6 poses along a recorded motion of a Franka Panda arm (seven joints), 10 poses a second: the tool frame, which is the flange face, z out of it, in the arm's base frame.
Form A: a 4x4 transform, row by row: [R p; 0 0 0 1], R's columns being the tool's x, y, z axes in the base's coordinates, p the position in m. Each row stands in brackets.
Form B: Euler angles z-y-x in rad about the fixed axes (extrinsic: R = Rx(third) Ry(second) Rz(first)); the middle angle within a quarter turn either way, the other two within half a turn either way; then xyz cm. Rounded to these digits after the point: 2 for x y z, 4 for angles.
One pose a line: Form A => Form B
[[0.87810 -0.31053 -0.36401 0.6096], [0.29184 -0.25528 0.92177 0.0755], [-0.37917 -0.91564 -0.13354 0.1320], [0 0 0 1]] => 0.3399 -0.3726 -1.7147 60.96 7.55 13.20
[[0.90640 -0.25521 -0.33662 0.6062], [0.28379 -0.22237 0.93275 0.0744], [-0.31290 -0.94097 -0.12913 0.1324], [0 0 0 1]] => 0.2745 -0.3433 -1.7084 60.62 7.44 13.24
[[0.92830 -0.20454 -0.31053 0.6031], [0.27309 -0.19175 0.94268 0.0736], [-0.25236 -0.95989 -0.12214 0.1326], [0 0 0 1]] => 0.2169 -0.3157 -1.6996 60.31 7.36 13.26
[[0.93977 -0.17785 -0.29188 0.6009], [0.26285 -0.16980 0.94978 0.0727], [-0.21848 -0.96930 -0.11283 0.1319], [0 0 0 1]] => 0.1870 -0.2962 -1.6890 60.09 7.27 13.19
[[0.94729 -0.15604 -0.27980 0.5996], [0.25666 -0.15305 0.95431 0.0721], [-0.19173 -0.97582 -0.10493 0.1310], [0 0 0 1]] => 0.1633 -0.2836 -1.6803 59.96 7.21 13.10
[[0.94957 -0.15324 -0.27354 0.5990], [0.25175 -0.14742 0.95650 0.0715], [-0.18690 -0.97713 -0.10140 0.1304], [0 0 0 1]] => 0.1600 -0.2771 -1.6764 59.90 7.15 13.04
